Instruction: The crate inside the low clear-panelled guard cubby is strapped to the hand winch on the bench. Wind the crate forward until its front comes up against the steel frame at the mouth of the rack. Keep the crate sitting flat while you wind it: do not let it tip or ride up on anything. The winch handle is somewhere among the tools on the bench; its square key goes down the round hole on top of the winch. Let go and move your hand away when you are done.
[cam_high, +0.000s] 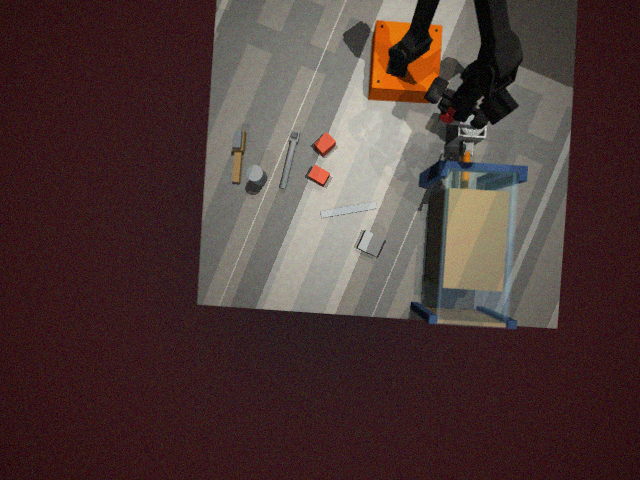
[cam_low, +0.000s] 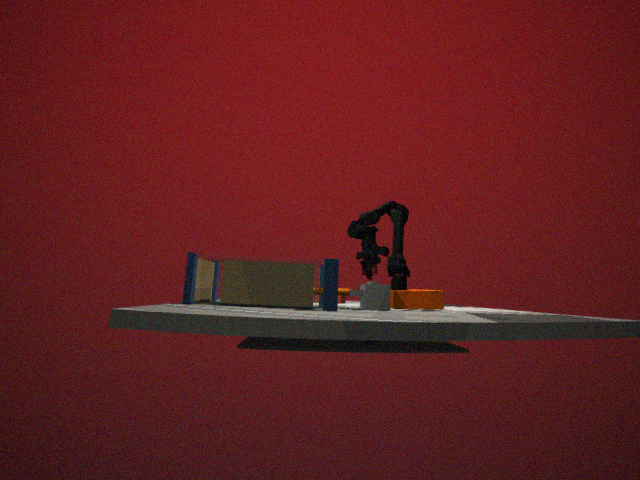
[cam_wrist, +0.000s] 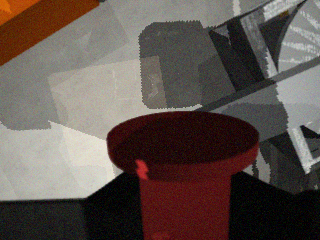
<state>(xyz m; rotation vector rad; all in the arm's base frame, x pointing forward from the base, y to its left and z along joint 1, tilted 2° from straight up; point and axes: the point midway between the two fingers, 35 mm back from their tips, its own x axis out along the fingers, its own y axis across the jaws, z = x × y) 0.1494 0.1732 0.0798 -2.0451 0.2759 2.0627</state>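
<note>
Now: the blue frame 150 mm ahead of my gripper tip, 130 mm to the left of it and 10 mm below it. The rest, counted from my gripper tip: grey crank handle (40 mm to the left, 10 mm below); winch (90 mm to the left, 80 mm below, 30 mm behind); red knob (20 mm above).
</note>
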